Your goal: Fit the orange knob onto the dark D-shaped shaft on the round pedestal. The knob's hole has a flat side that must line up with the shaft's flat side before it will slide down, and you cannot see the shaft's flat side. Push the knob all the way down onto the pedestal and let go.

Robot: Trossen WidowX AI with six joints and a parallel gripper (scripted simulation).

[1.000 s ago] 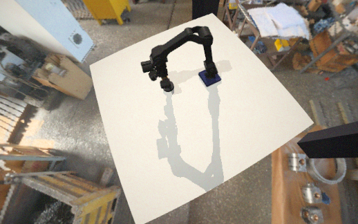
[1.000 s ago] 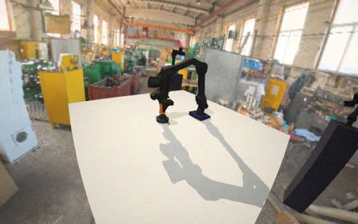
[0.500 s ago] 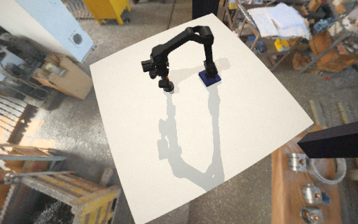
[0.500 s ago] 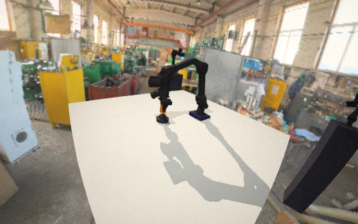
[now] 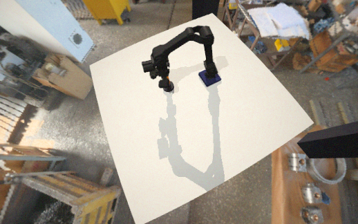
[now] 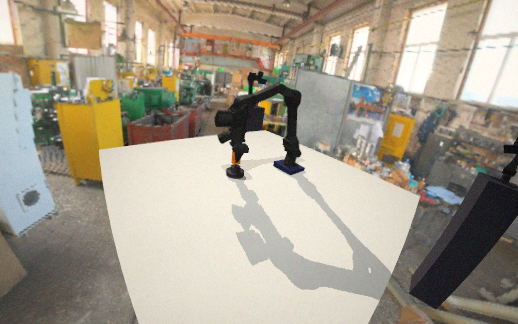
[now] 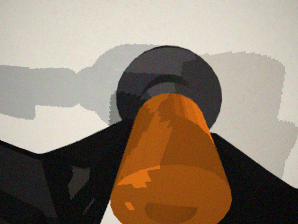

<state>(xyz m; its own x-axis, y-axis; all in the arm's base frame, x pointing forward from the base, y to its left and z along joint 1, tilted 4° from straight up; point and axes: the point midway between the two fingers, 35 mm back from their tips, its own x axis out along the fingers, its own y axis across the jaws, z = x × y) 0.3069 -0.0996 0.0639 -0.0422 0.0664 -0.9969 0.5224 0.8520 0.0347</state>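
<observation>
The orange knob is 20 mm above my gripper tip. Round my gripper tip: pedestal 40 mm below.
</observation>
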